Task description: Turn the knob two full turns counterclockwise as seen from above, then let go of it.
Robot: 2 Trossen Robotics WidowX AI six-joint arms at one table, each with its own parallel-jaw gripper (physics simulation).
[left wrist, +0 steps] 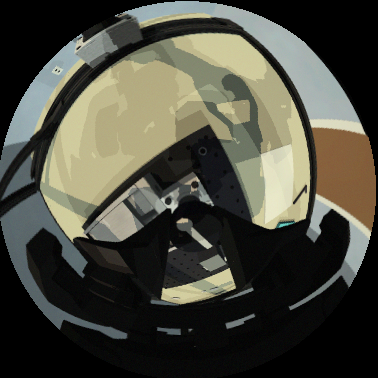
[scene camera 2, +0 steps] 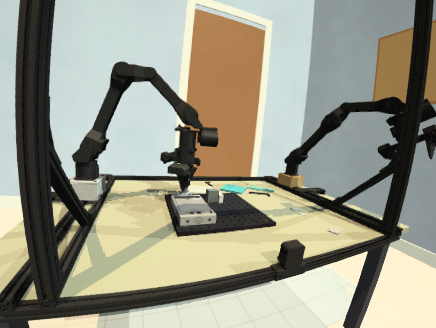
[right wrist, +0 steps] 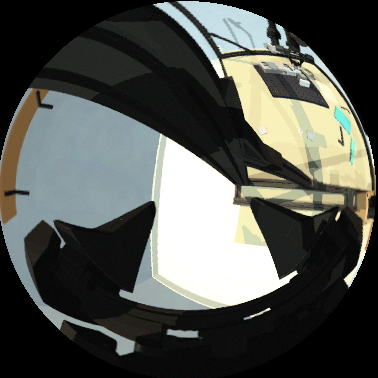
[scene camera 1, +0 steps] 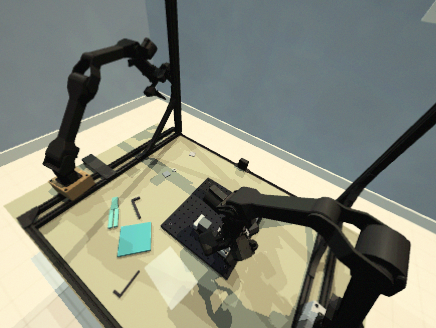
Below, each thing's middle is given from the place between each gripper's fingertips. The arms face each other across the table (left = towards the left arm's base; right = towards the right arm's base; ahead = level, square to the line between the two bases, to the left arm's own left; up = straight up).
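Scene:
The grey metal fixture [scene camera 2: 189, 209] is 3 cm below my left hand, 11 cm behind it and 1 cm to the left of it, while the sheet [scene camera 1: 172, 278] is 5 cm below that same left hand, 15 cm ahead of it and 11 cm to the right of it. Going by its middle, the sheet is nearer to my left hand than to my right gripper.
As for my right gripper, I see it 21 cm above the grey metal fixture, 37 cm short of it and 59 cm to the right of it. The sheet is 23 cm below my right gripper, 46 cm to the left of it and 63 cm ahead of it.

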